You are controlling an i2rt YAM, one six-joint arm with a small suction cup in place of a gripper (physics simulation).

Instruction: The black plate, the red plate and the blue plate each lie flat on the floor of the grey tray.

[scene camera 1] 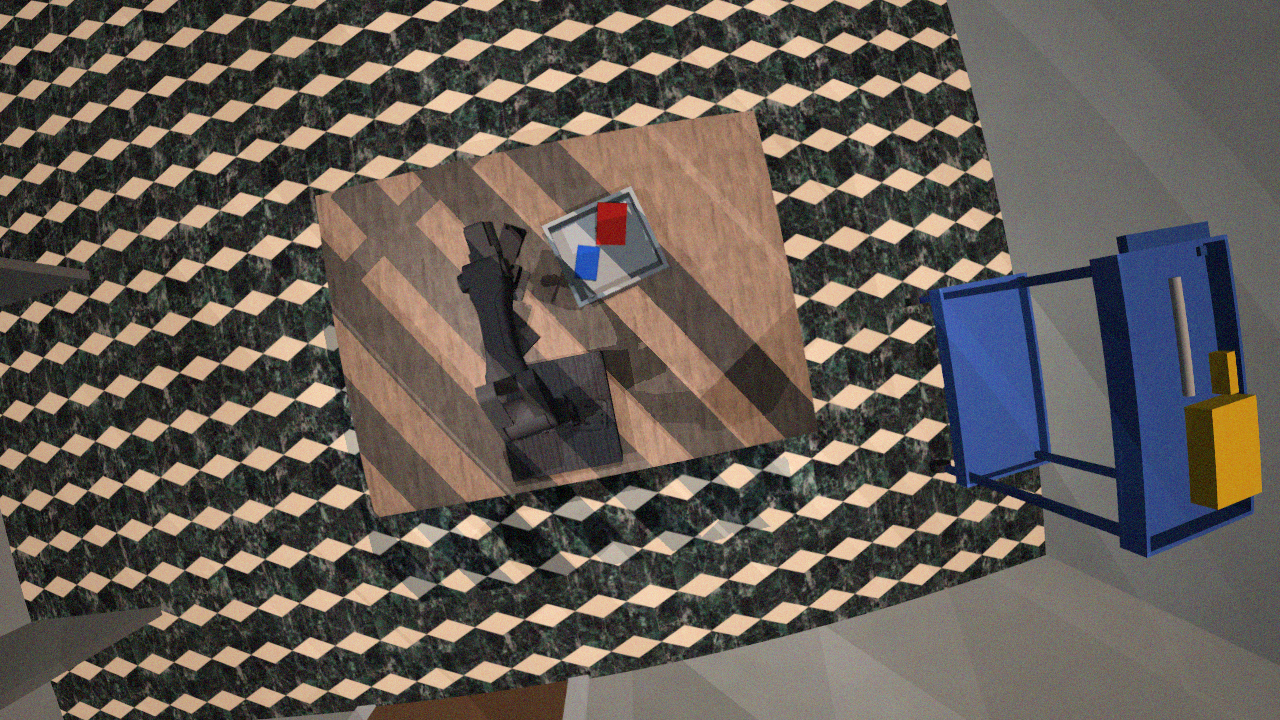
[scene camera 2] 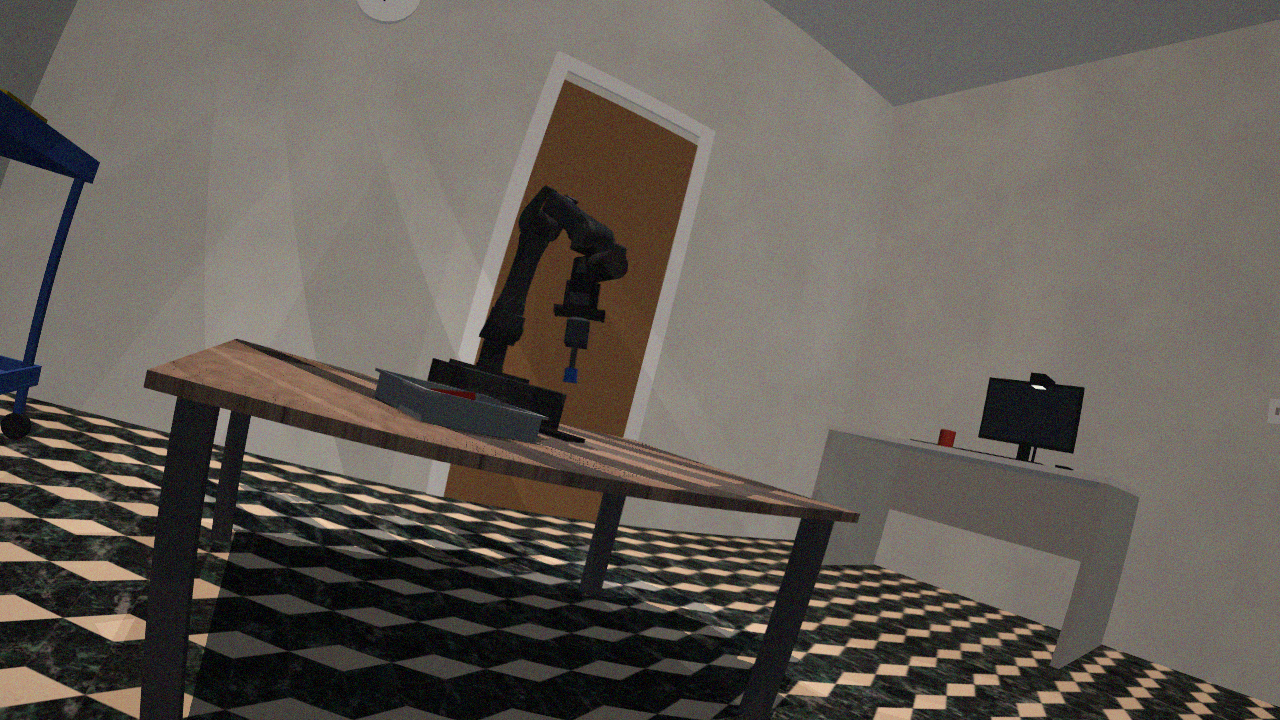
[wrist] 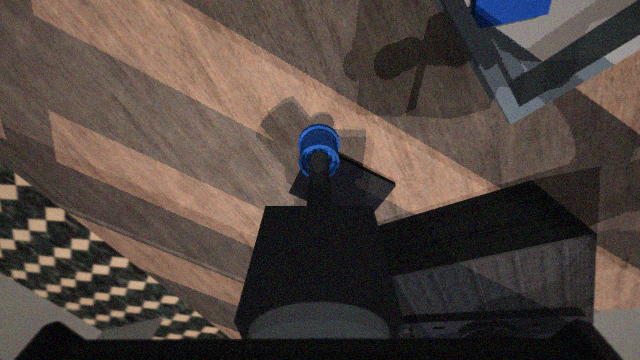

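Pixels of known places: hand, its tool point: (scene camera 2: 569,381) (wrist: 319,143); arm's base, origin of its link: (scene camera 1: 564,414) (scene camera 2: 488,373) (wrist: 482,326).
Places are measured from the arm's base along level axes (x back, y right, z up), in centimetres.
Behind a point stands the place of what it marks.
My suction cup (scene camera 2: 570,375) (wrist: 319,150) is blue, holds nothing and hangs well above the table. The arm hides it in scene camera 1. The black plate (scene camera 1: 528,336) @(x -19.0, y -10.0, z -8.1 cm) (scene camera 2: 563,436) @(x -26.3, y -15.1, z -8.3 cm) (wrist: 365,185) @(x -19.8, y -10.8, z -8.2 cm) lies on the wooden table beside the base, partly hidden by the arm in scene camera 1 and by the cup's stem in the wrist view. The blue plate (scene camera 1: 587,262) @(x -37.8, y 5.2, z -7.9 cm) (wrist: 515,10) @(x -34.3, y 5.0, z -7.8 cm) is inside the grey tray (scene camera 1: 587,205) @(x -51.5, y 5.4, z -4.0 cm) (scene camera 2: 474,422) @(x -51.5, y 7.1, z -7.5 cm) (wrist: 511,112) @(x -27.0, y 3.4, z -4.1 cm) and looks flat. The red plate (scene camera 1: 612,223) @(x -47.3, y 11.6, z -5.3 cm) (scene camera 2: 456,392) @(x -52.1, y 11.1, z -3.6 cm) is in the tray, near a wall; its tilt is unclear.
The arm's black base (scene camera 1: 568,438) @(x 5.8, y 0.8, z -0.1 cm) stands on the wooden table (scene camera 1: 716,179) @(x -60.6, y 39.2, z -9.1 cm) (scene camera 2: 268,380) @(x -58.2, y 40.5, z -9.1 cm). The tray's raised walls stand ahead and to the right of the base. A blue cart (scene camera 1: 984,376) with yellow boxes stands off the table.
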